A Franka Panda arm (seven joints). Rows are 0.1 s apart.
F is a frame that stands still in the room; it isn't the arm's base.
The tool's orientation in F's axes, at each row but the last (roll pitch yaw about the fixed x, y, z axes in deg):
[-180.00 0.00 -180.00]
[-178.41 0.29 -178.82]
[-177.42 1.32 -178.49]
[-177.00 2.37 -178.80]
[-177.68 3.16 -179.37]
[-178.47 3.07 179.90]
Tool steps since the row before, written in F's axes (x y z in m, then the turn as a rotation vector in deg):
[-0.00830 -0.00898 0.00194 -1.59 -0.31 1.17]
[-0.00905 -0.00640 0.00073 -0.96 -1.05 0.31]
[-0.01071 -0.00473 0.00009 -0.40 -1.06 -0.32]
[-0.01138 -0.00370 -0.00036 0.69 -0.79 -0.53]
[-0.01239 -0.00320 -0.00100 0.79 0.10 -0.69]
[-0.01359 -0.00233 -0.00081 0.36 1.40 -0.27]
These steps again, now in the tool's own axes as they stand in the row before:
[0.00830 -0.00898 -0.00194 1.59 -0.31 -1.17]
[0.00918 -0.00623 -0.00060 0.98 -1.04 -0.29]
[0.01083 -0.00446 -0.00014 0.44 -1.03 0.36]
[0.01146 -0.00346 0.00007 -0.65 -0.77 0.60]
[0.01246 -0.00305 0.00044 -0.75 0.12 0.73]
[0.01361 -0.00235 0.00014 -0.34 1.41 0.25]

